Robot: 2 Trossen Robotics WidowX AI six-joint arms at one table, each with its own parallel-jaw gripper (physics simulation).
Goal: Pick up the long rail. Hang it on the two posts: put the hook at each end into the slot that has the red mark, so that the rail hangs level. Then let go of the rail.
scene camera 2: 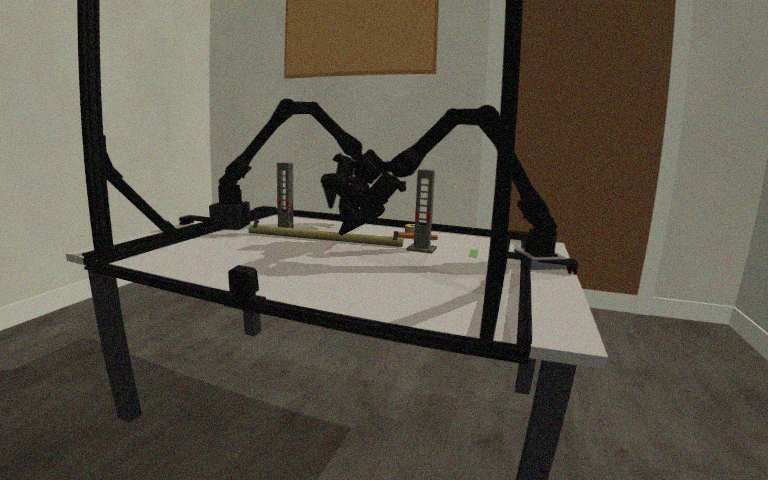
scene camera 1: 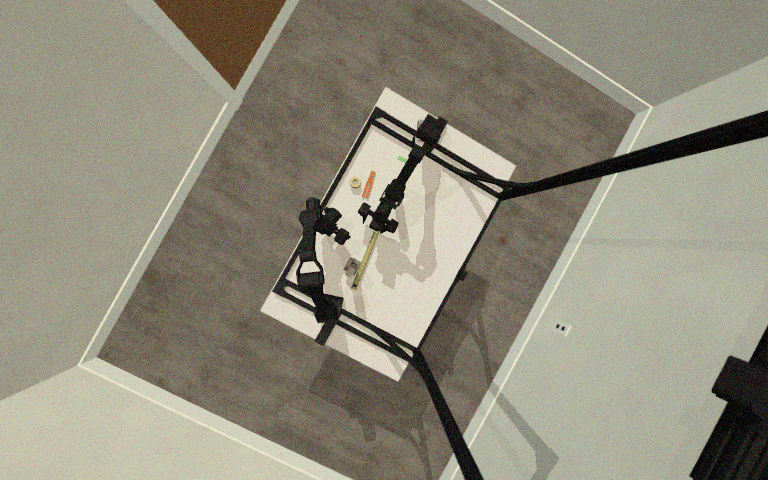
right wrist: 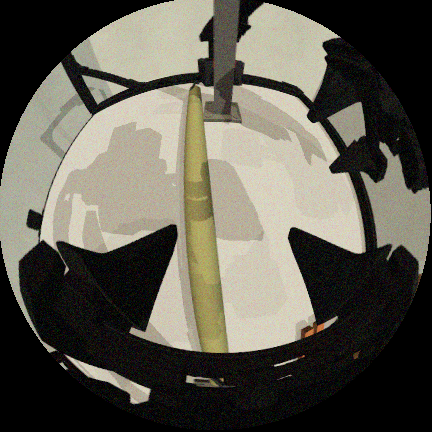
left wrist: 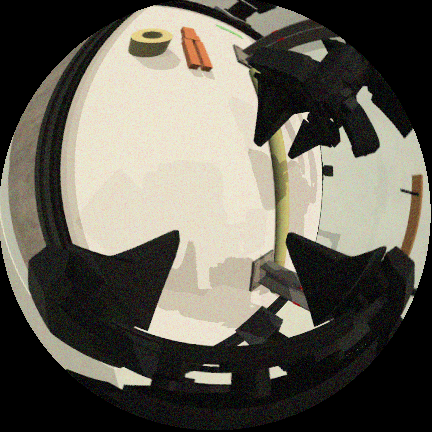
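Seen in the pictures: left gripper, fingertip midpoint: [scene camera 2: 336, 215] [right wrist: 322, 149] [left wrist: 234, 237]; right gripper, fingertip midpoint: [scene camera 2: 347, 230] [scene camera 1: 371, 228] [right wrist: 235, 231] [left wrist: 276, 151]; left arm's base, link origin: [scene camera 2: 229, 203] [scene camera 1: 329, 310] [left wrist: 269, 336]; right arm's base, link origin: [scene camera 2: 540, 253].
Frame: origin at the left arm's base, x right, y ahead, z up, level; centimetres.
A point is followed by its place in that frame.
Observation:
The long olive rail [scene camera 1: 367, 258] {x 11.8, y 26.0, z -5.2 cm} [scene camera 2: 334, 233] {x 13.6, y 37.3, z -5.2 cm} [left wrist: 281, 210] {x 10.8, y 31.2, z -5.7 cm} [right wrist: 203, 260] {x 13.4, y 41.8, z -5.0 cm} lies on the table, a small dark hook showing at its far end in the right wrist view. Two grey posts with red marks stand upright: one post [scene camera 2: 288, 220] {x 7.3, y 22.1, z -3.3 cm} [right wrist: 226, 50] {x 6.0, y 22.7, z 3.8 cm} by the rail's left end, the other post [scene camera 2: 423, 229] {x 19.0, y 61.9, z -1.8 cm} near its right end in scene camera 2. My right gripper [right wrist: 235, 231] {x 10.6, y 40.5, z -5.0 cm} [scene camera 1: 378, 219] {x 10.6, y 40.5, z -5.0 cm} is open and empty above the rail, which passes between its fingers as seen from the wrist. My left gripper [left wrist: 234, 237] {x -1.5, y 35.4, z -2.8 cm} [right wrist: 322, 149] {x -1.5, y 35.4, z -2.8 cm} is open and empty, raised off to the rail's side.
A tape roll [scene camera 1: 350, 182] {x -3.8, y 59.0, z -5.0 cm} [left wrist: 148, 50] {x -2.1, y 57.2, z -6.4 cm} and an orange clamp-like object [scene camera 1: 368, 185] {x 4.2, y 59.8, z -6.4 cm} [left wrist: 194, 50] {x 4.0, y 57.6, z -6.4 cm} lie beside each other on the table. A flat green piece [scene camera 1: 402, 159] {x 17.8, y 76.1, z -7.5 cm} [scene camera 2: 473, 253] {x 19.9, y 75.6, z -7.5 cm} lies near the right arm. A black frame surrounds the table. The grippers overlap in scene camera 2.

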